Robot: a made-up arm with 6 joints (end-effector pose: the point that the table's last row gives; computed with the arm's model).
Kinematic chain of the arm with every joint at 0, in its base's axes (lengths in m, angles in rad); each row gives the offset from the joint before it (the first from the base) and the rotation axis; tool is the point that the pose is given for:
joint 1: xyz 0 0 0.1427 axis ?
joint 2: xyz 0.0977 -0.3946 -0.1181 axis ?
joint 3: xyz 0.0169 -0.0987 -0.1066 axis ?
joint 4: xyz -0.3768 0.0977 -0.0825 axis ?
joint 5: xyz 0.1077 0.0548 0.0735 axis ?
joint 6: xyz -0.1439 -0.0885 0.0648 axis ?
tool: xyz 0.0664 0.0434 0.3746
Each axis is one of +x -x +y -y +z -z.
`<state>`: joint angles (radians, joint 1 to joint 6).
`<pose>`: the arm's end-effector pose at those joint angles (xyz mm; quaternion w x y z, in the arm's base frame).
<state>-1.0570 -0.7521 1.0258 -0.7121 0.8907 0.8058</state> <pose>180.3 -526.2 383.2 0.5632 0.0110 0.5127 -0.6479</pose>
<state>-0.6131 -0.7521 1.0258 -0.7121 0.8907 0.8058</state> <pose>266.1 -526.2 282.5 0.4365 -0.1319 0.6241 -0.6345</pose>
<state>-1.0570 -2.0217 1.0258 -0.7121 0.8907 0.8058</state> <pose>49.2 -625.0 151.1 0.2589 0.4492 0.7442 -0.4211</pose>
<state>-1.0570 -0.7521 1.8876 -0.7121 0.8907 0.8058</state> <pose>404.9 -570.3 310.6 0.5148 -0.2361 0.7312 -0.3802</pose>
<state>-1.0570 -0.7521 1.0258 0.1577 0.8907 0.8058</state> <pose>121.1 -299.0 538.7 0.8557 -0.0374 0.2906 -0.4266</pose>
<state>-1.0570 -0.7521 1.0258 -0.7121 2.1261 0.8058</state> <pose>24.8 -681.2 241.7 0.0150 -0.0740 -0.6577 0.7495</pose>
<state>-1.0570 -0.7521 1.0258 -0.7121 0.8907 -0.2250</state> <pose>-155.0 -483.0 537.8 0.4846 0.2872 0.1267 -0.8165</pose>
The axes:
joint 1: +y
joint 2: +z
joint 3: +y
joint 4: +z
joint 5: -z
joint 6: -x

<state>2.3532 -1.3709 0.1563 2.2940 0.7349 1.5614</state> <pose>-5.5 332.1 262.1 0.3473 -0.1803 0.6784 0.6218</pose>
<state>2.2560 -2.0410 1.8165 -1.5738 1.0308 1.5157</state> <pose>39.6 -318.3 392.8 0.9714 -0.2311 0.0439 0.0338</pose>
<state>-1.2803 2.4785 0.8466 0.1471 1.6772 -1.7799</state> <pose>-222.7 -779.1 608.8 0.7701 0.0807 -0.3056 0.5540</pose>
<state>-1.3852 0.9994 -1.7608 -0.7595 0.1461 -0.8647</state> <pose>870.0 -663.8 129.6 0.0092 -0.5073 0.5034 -0.6994</pose>
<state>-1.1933 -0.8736 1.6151 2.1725 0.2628 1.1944</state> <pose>-397.8 -618.6 455.7 0.6932 0.0073 -0.5748 0.4347</pose>
